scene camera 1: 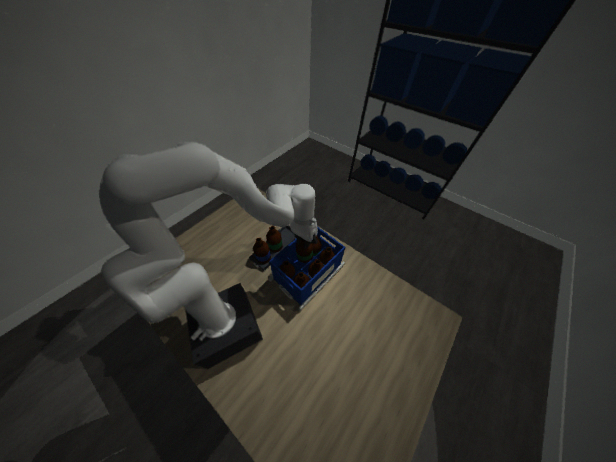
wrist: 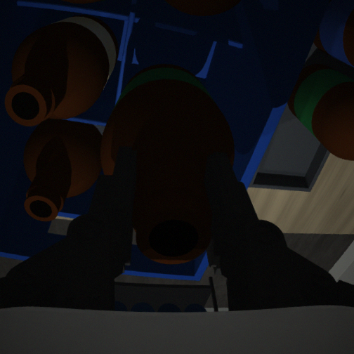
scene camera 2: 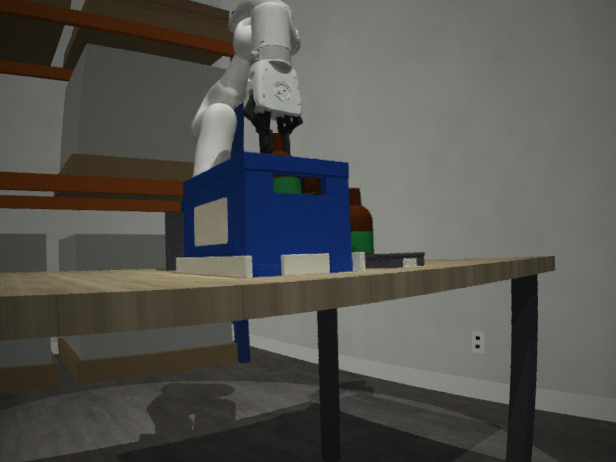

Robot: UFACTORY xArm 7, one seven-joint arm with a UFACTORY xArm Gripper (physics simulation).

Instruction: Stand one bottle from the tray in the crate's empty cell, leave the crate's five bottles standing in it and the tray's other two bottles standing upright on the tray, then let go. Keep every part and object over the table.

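Seen in the pictures: gripper, fingertip midpoint: point(scene camera 1: 303, 243) point(scene camera 2: 275, 154); arm's base, link origin: point(scene camera 1: 218, 320).
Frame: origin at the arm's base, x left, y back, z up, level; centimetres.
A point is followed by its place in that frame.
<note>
My gripper point(scene camera 2: 276, 149) @(x -11.0, y -40.2, z 8.1 cm) point(wrist: 169, 176) is shut on the neck of a brown bottle with a green label point(scene camera 1: 304, 251) @(x -12.8, y -38.2, z 6.5 cm) point(scene camera 2: 287, 185) @(x -12.4, y -44.7, z 1.7 cm) point(wrist: 170, 115). The bottle is roughly upright, its lower part inside the blue crate point(scene camera 2: 295, 225) @(x -18.0, y -52.2, z -5.7 cm) point(scene camera 1: 287, 285) @(x -12.4, y -25.5, z -3.8 cm) and its shoulder near the rim; its base is hidden. Brown bottles point(scene camera 1: 327, 254) @(x -20.5, y -45.1, z 1.3 cm) point(wrist: 65, 165) stand in the crate around it, one partly hidden right behind it. Part of an open cell point(wrist: 170, 47) shows beyond it in the wrist view. The grey tray point(scene camera 2: 395, 259) @(x 2.4, y -55.9, z -11.4 cm) point(wrist: 285, 182) holds a green-label bottle point(scene camera 1: 274, 239) @(x 5.6, y -40.5, z -1.8 cm) point(scene camera 2: 361, 225) @(x 6.0, y -45.8, z -4.7 cm) point(wrist: 335, 115) and a blue-label bottle point(scene camera 1: 261, 251) @(x 6.5, y -32.0, z -1.9 cm) point(wrist: 336, 30), both upright.
Pale blocks point(scene camera 2: 305, 264) @(x -17.5, y -53.5, z -11.4 cm) point(scene camera 2: 215, 266) @(x -25.4, y -42.0, z -11.4 cm) line the crate's foot on the wooden table point(scene camera 1: 350, 360) @(x -47.7, y -16.6, z -12.9 cm). The tray stands close beside the crate. The arm's black base point(scene camera 1: 240, 320) @(x -7.0, y -4.1, z 0.5 cm) is on the near side. A dark shelf rack point(scene camera 1: 425, 37) stands beyond the table.
</note>
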